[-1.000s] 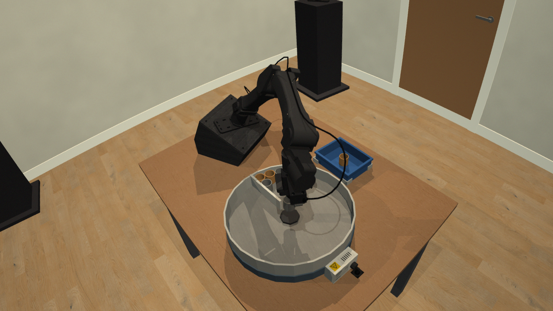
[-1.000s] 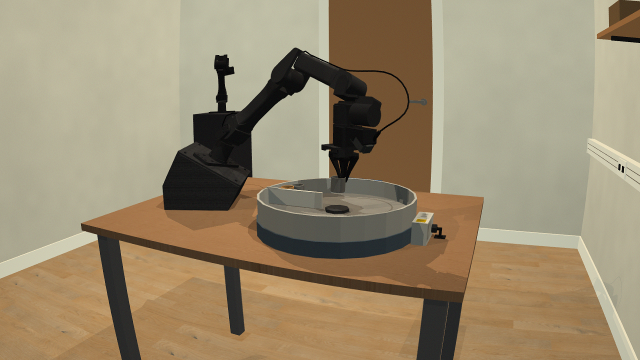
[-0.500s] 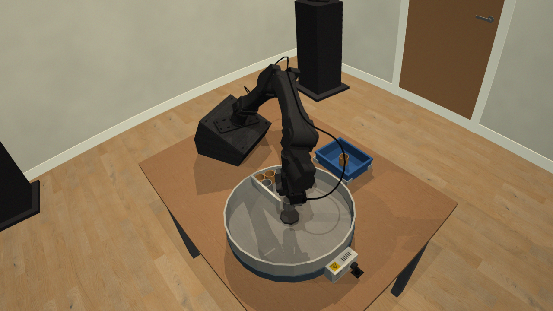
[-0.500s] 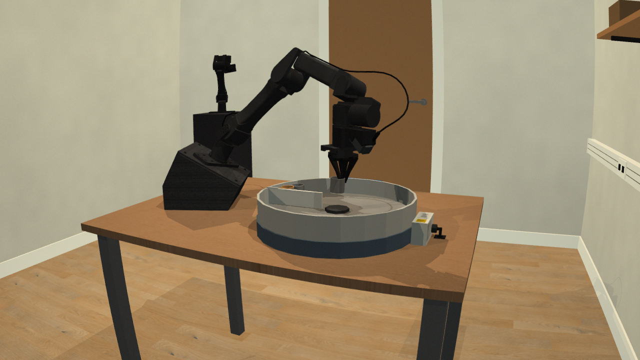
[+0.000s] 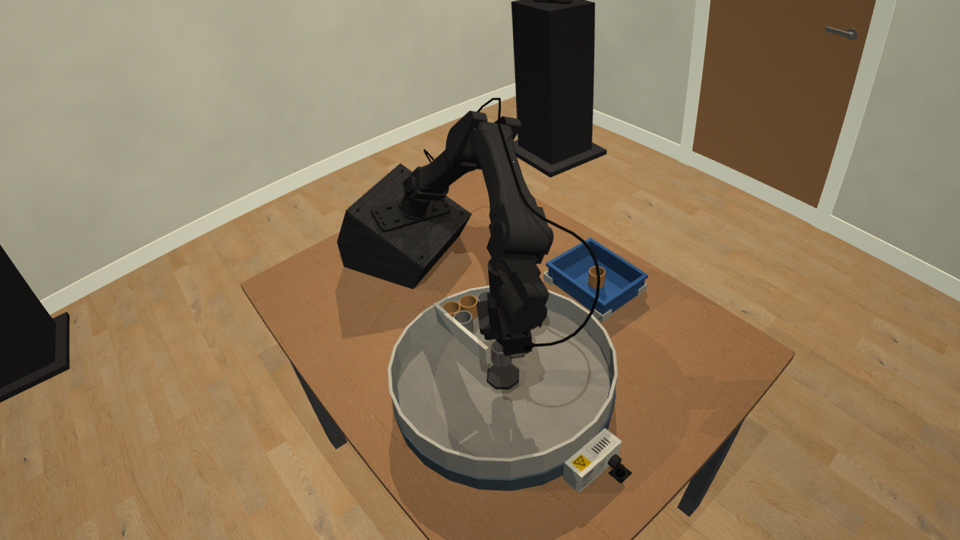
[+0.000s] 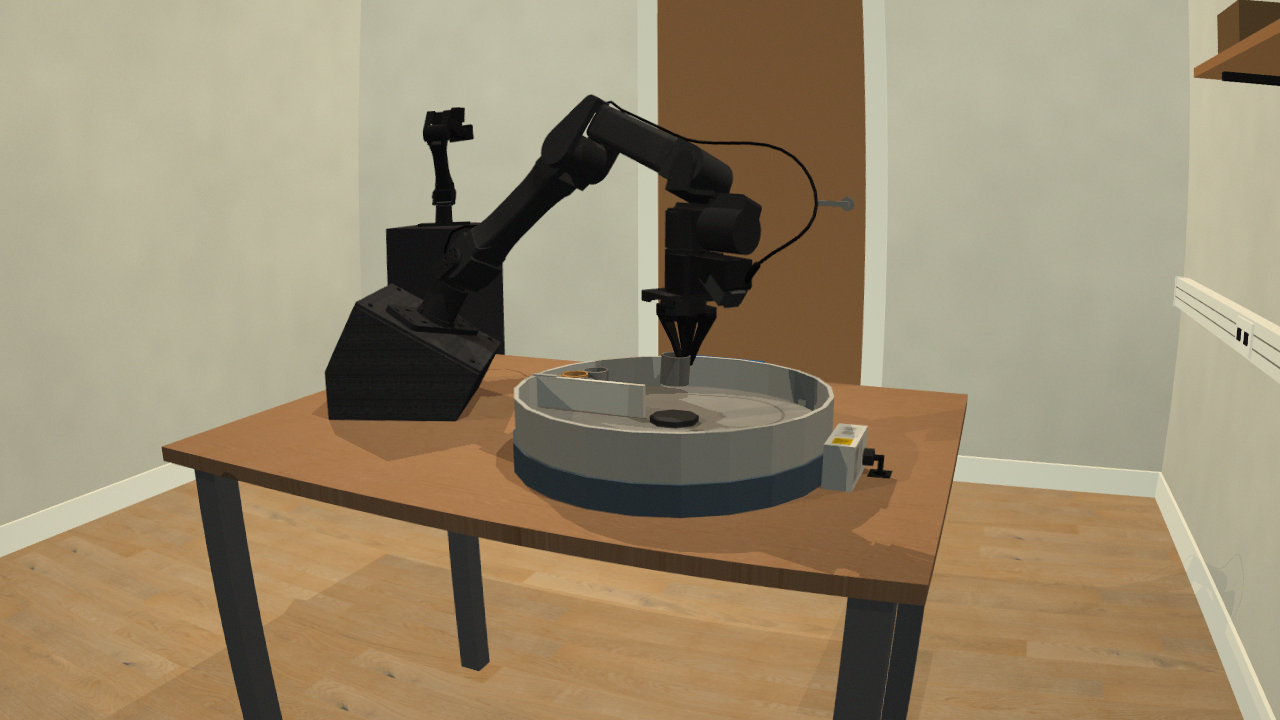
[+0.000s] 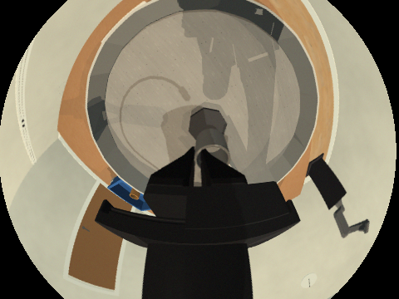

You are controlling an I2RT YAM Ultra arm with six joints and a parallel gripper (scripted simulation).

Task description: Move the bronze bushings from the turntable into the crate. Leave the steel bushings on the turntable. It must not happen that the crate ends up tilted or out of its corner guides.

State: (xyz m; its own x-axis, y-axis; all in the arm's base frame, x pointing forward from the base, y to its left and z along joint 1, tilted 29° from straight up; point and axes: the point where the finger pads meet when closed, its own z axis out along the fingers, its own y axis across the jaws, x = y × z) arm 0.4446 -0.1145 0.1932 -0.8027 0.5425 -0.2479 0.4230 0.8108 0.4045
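The grey turntable is 1 cm behind my hand, 1 cm to the right of it and 8 cm below it. The rest, counted from my hand: blue crate: 13 cm behind, 34 cm to the left, 11 cm below.
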